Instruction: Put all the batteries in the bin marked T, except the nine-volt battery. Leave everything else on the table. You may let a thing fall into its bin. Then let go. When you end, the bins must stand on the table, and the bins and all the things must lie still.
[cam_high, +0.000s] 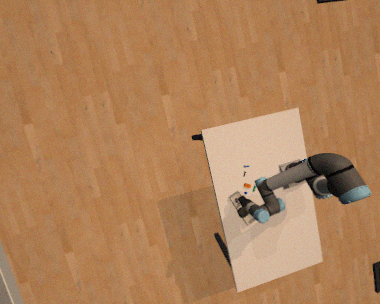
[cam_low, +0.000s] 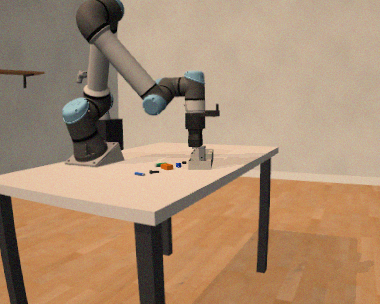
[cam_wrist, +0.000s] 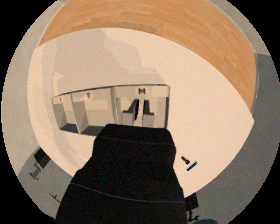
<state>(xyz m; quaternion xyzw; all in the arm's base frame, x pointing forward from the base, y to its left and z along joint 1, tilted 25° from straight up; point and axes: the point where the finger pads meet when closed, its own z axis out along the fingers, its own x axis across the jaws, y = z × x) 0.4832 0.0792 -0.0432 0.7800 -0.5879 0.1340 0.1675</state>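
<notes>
The grey bin is 7 cm to the left of my hand, 4 cm behind it and 1 cm below it. The rest, counted from my hand: orange block (12 cm behind, 7 cm to the right, 3 cm below); then green piece (16 cm behind, 4 cm to the right, 3 cm below); then black screw (17 cm to the right, 11 cm behind, 3 cm below).
</notes>
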